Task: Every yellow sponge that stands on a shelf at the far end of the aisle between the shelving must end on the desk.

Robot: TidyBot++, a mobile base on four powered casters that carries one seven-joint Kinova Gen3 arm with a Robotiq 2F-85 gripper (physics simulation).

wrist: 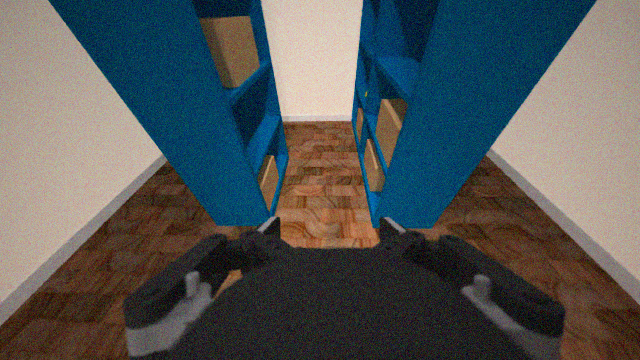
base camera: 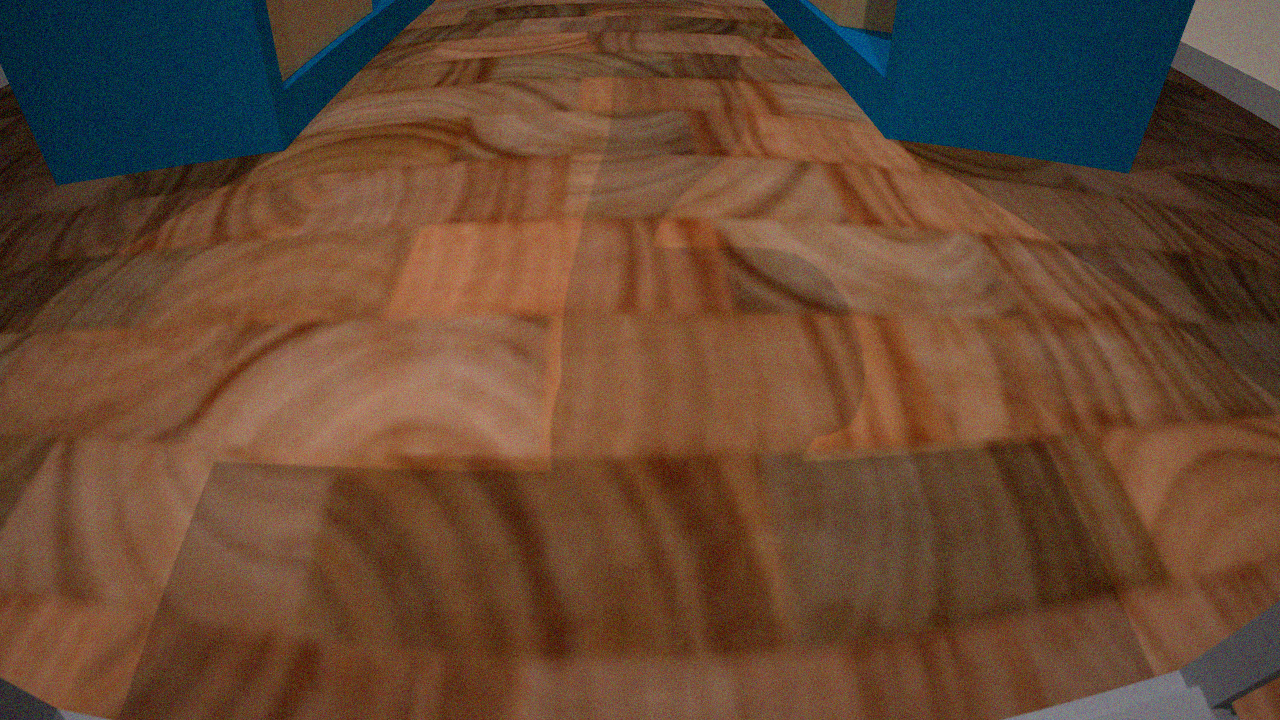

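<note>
A tiny yellow spot, like part of a yellow sponge, shows far down the aisle on a shelf of the right blue shelving. Most of it is hidden by the shelving, and it is too small to make out fully. The left blue shelving stands across the aisle. My gripper is open and empty, in front of the aisle's near end and well short of the yellow spot. The desk does not show in either view.
Tan boxes stand on shelves on both sides. The wood floor runs between the shelving to a pale end wall. Side walls stand outside both shelving rows, with strips of floor between.
</note>
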